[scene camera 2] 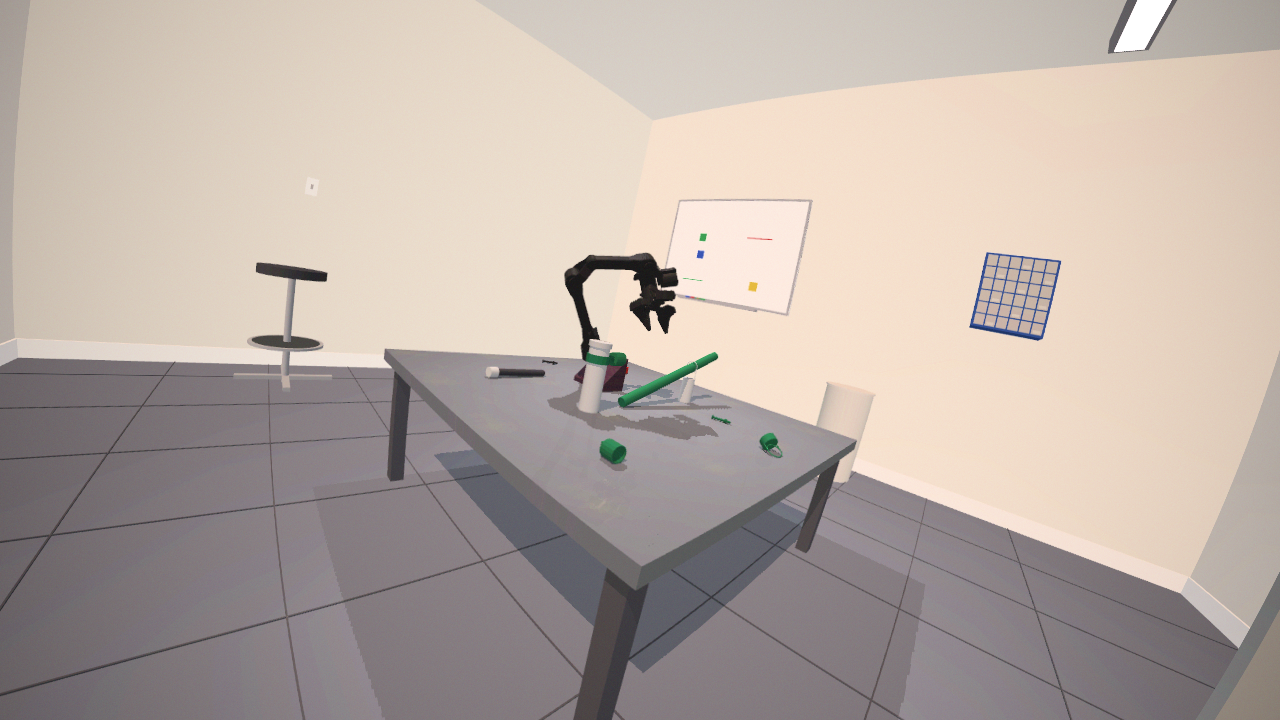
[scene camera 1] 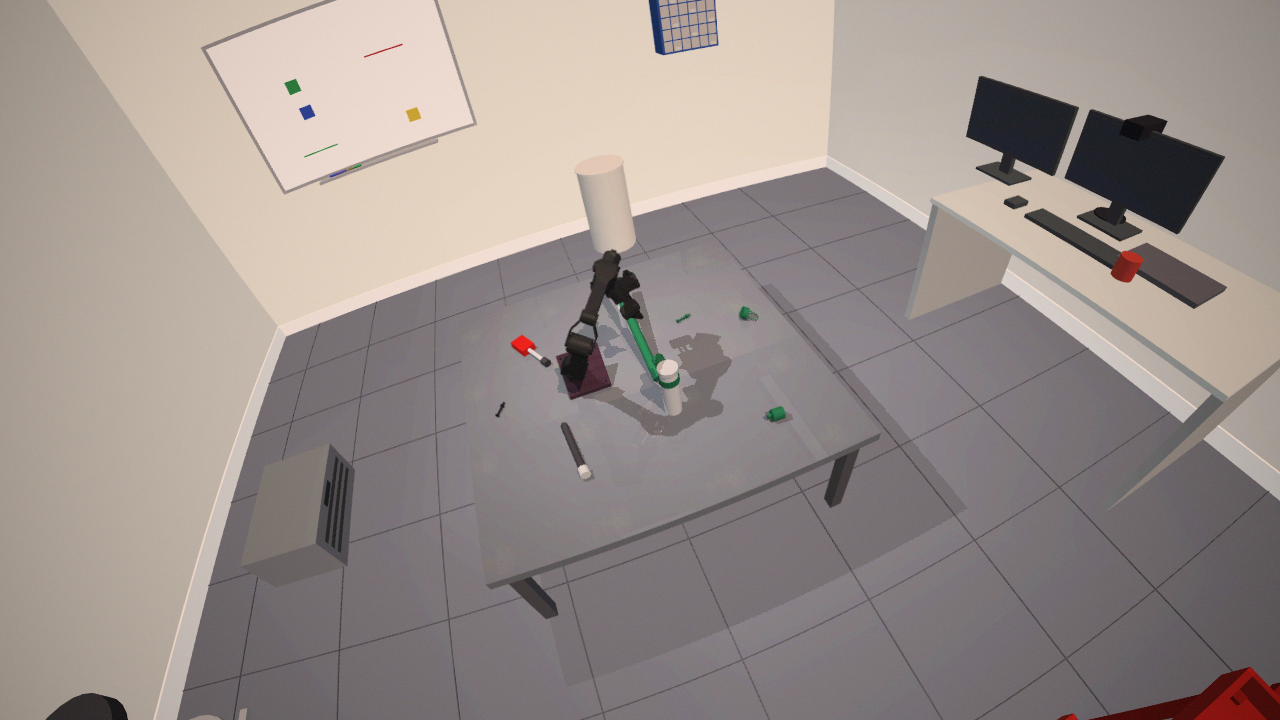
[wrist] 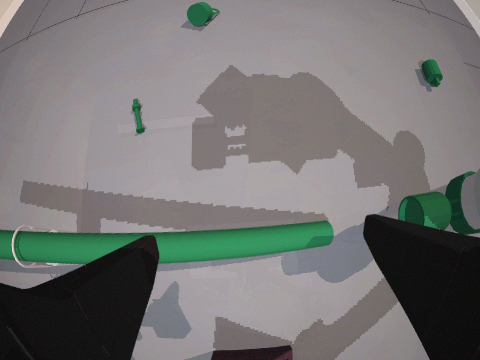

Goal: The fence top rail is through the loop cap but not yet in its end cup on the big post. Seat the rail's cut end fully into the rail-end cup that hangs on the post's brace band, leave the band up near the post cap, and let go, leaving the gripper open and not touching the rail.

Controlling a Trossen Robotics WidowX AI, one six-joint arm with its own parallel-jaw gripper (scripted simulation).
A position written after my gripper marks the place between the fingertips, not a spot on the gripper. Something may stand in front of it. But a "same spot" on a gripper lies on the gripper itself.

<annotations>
My gripper shows in scene camera 2, in scene camera 1 and in the wrist view (263,238). The same spot on my gripper: (scene camera 1: 620,293) is (scene camera 2: 648,296).
</annotations>
